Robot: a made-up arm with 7 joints. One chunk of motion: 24 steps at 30 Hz.
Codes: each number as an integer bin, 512 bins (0 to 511) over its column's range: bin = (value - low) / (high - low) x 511, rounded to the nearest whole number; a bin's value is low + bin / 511 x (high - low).
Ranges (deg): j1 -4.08..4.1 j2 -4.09..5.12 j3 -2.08..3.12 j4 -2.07..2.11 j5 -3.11..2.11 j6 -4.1..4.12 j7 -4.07..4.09
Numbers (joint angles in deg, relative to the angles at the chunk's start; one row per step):
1: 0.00 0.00 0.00 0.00 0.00 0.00 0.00
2: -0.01 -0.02 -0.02 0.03 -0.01 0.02 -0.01
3: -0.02 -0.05 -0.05 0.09 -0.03 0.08 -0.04
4: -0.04 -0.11 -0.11 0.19 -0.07 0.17 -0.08
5: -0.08 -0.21 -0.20 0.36 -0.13 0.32 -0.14
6: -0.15 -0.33 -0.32 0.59 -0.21 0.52 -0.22
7: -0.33 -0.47 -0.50 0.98 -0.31 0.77 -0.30
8: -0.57 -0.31 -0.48 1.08 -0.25 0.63 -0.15
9: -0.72 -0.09 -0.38 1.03 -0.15 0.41 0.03
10: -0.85 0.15 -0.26 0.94 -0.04 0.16 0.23
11: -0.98 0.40 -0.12 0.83 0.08 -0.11 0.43
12: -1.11 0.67 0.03 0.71 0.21 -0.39 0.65
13: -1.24 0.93 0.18 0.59 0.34 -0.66 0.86
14: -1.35 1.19 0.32 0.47 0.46 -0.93 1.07
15: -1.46 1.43 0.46 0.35 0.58 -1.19 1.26
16: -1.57 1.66 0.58 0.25 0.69 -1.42 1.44
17: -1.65 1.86 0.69 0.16 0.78 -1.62 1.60
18: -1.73 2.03 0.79 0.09 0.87 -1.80 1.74
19: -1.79 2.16 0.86 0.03 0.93 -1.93 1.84
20: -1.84 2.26 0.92 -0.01 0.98 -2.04 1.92
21: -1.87 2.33 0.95 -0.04 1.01 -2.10 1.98
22: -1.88 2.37 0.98 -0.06 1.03 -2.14 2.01
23: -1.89 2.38 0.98 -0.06 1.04 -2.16 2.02
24: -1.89 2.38 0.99 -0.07 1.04 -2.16 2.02
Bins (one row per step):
1: 255 227 204 253 304 255 255
2: 254 226 202 257 303 256 254
3: 254 224 199 264 302 260 252
4: 252 221 194 276 298 265 250
5: 250 215 185 297 292 275 246
6: 246 209 173 325 284 287 241
7: 234 201 155 373 274 303 236
8: 219 210 157 385 280 294 245
9: 210 222 167 379 290 280 257
10: 202 235 179 368 301 265 269
11: 194 249 193 355 312 248 282
12: 186 264 207 340 325 231 296
13: 177 279 222 325 338 214 309
14: 171 293 236 311 349 197 322
15: 164 306 250 296 361 181 334
16: 157 319 261 284 372 167 345
17: 152 330 272 273 381 154 355
18: 147 340 282 264 390 143 364
19: 143 347 289 257 395 135 370
20: 140 352 295 252 400 128 375
21: 138 356 298 248 403 124 379
22: 137 358 301 246 405 122 381
23: 137 359 301 246 406 121 381
24: 137 359 302 244 406 121 381

